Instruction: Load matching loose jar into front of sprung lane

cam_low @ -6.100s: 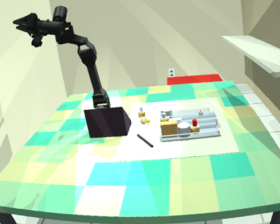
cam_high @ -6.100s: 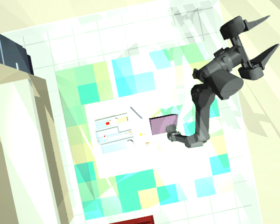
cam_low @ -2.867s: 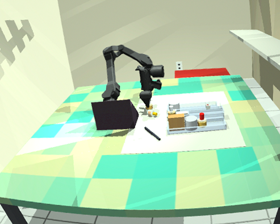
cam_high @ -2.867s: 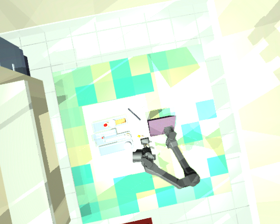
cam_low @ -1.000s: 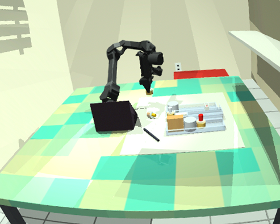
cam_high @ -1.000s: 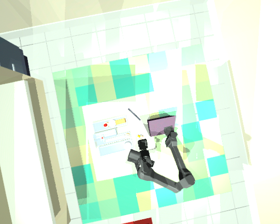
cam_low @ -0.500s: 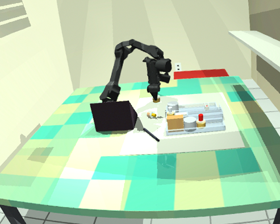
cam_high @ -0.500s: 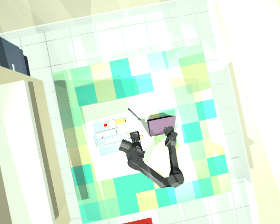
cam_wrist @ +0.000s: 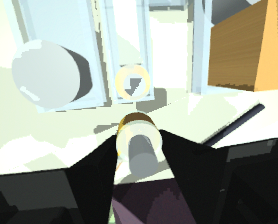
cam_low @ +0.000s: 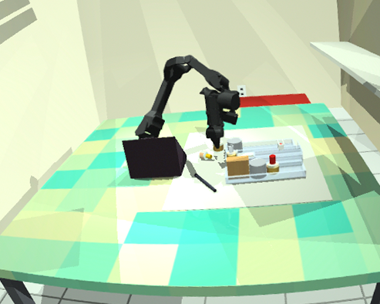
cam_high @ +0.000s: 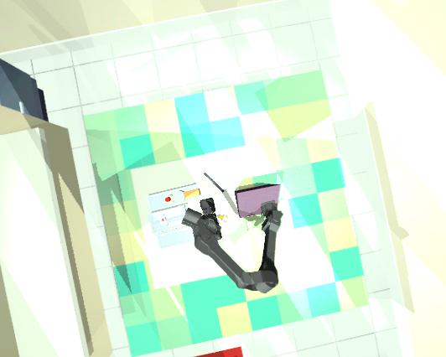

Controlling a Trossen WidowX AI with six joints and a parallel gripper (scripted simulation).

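The brown box is 60 mm ahead of my gripper tip, 130 mm to the right of it and 30 mm below it. From my gripper tip the other things lie so: lane rack (190 mm ahead, 30 mm to the right, 50 mm below); then dark pen (50 mm behind, 150 mm to the right, 60 mm below).
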